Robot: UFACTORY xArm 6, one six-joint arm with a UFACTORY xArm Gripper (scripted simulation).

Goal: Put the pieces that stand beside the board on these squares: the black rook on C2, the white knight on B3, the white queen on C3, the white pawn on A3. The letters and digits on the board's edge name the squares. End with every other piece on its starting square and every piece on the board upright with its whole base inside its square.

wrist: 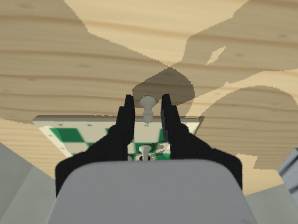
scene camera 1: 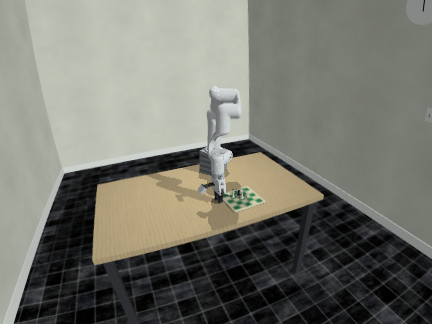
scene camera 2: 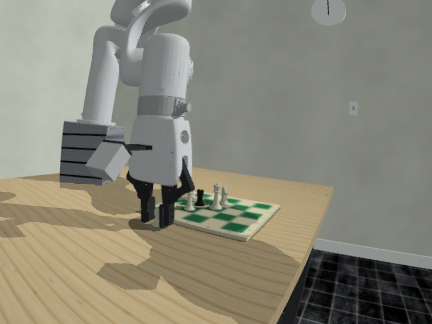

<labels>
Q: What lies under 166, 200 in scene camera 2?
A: My gripper.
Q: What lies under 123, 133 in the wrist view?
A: My gripper.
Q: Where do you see a chessboard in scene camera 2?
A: At 241, 219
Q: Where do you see a chessboard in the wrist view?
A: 71, 135
</labels>
